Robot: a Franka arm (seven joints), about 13 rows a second.
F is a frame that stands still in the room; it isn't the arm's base.
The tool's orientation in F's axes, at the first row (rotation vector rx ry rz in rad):
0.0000 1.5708 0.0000
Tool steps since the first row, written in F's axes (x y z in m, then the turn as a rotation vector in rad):
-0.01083 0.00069 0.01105 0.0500 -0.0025 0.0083
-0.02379 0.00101 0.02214 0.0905 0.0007 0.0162
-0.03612 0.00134 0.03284 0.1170 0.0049 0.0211
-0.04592 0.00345 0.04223 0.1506 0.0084 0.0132
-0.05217 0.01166 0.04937 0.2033 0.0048 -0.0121
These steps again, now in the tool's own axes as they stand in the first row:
-0.01105 0.00069 -0.01083 -0.0083 -0.0025 0.0500
-0.02214 0.00101 -0.02379 -0.0162 0.0007 0.0905
-0.03284 0.00134 -0.03612 -0.0211 0.0049 0.1170
-0.04223 0.00345 -0.04592 -0.0132 0.0084 0.1506
-0.04937 0.01166 -0.05217 0.0121 0.0048 0.2033

